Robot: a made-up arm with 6 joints. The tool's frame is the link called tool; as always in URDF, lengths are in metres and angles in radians. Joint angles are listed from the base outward.
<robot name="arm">
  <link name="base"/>
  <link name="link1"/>
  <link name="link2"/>
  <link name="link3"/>
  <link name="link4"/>
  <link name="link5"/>
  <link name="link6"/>
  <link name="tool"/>
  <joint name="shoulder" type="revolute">
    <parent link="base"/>
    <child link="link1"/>
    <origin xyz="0 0 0.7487"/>
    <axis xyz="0 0 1"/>
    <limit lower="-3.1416" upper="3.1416"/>
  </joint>
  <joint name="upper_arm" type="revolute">
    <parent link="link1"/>
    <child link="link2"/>
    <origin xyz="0.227 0 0"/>
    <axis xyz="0 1 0"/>
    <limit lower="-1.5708" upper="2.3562"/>
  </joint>
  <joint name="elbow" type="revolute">
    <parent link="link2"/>
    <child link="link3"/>
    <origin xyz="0 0 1.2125"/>
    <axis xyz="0 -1 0"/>
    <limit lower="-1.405" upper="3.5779"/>
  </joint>
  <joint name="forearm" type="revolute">
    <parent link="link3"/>
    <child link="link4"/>
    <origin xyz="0 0 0.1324"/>
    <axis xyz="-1 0 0"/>
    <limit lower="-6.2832" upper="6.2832"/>
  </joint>
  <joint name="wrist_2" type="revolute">
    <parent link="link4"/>
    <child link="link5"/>
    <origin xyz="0.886 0 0"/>
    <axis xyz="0 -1 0"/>
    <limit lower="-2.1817" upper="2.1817"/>
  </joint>
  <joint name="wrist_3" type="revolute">
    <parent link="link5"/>
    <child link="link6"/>
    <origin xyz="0.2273 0 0"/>
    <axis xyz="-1 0 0"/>
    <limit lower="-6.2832" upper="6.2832"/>
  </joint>
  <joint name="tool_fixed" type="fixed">
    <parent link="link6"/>
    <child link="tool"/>
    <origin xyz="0 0 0"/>
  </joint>
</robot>
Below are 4 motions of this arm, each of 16 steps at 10 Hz.
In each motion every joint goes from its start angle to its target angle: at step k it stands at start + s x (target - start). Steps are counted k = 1, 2, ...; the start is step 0. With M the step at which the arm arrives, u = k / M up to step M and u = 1 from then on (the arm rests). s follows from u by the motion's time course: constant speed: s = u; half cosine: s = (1 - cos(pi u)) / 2; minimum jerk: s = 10 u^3 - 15 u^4 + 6 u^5.
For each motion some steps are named. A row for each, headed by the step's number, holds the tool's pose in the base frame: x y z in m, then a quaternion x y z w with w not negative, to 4 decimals.
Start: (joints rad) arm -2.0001 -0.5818 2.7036 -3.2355 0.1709 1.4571
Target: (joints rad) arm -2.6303 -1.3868 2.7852 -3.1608 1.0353 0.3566
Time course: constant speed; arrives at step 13
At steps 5, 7, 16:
5: 1.0421 1.2994 0.9845 -0.4222 -0.2042 0.3675 0.8031
7: 1.1687 1.1981 0.7681 -0.3673 -0.1560 0.3418 0.8508
16: 1.3402 0.7476 0.1438 -0.1667 -0.0445 0.2408 0.9551

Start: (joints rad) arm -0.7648 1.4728 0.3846 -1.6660 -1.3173 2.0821
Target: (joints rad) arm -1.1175 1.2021 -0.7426 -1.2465 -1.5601 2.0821
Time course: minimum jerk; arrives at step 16
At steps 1, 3, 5, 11, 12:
1: 1.5976 -1.2317 0.1028 0.2427 0.1663 0.2599 0.9197
3: 1.5513 -1.2306 0.0963 0.2586 0.1757 0.2617 0.9131
5: 1.4193 -1.2179 0.0866 0.3052 0.1985 0.2674 0.8922
11: 0.8122 -0.9840 0.2366 0.5506 0.2233 0.3027 0.7452
12: 0.7500 -0.9429 0.2763 0.5795 0.2162 0.3074 0.7231

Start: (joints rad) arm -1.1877 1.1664 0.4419 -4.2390 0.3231 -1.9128
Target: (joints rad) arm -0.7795 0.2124 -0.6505 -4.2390 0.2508 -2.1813
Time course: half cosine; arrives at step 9
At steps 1, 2, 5, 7, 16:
1: 0.9124 -2.0203 0.5984 0.2239 0.3445 -0.3659 0.8351
2: 0.9601 -1.9389 0.6773 0.2298 0.3480 -0.3565 0.8360
5: 1.0707 -1.3953 1.0201 0.2584 0.3713 -0.3074 0.8372
7: 1.0026 -1.0136 1.1399 0.2731 0.3891 -0.2785 0.8346
16: 0.9478 -0.8661 1.1629 0.2781 0.3966 -0.2676 0.8329

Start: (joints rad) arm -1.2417 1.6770 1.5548 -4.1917 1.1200 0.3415
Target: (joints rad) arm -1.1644 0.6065 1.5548 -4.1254 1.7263 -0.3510
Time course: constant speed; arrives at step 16
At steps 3, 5, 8, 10, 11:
3: 0.9792 -2.1885 0.9618 -0.8275 0.1536 0.1786 0.5097
5: 0.9818 -2.1187 1.2410 -0.8364 0.1354 0.1773 0.5007
8: 0.9572 -1.9525 1.6351 -0.8480 0.1141 0.1809 0.4850
10: 0.9217 -1.8045 1.8748 -0.8548 0.1046 0.1859 0.4732
11: 0.8983 -1.7205 1.9862 -0.8579 0.1014 0.1888 0.4669

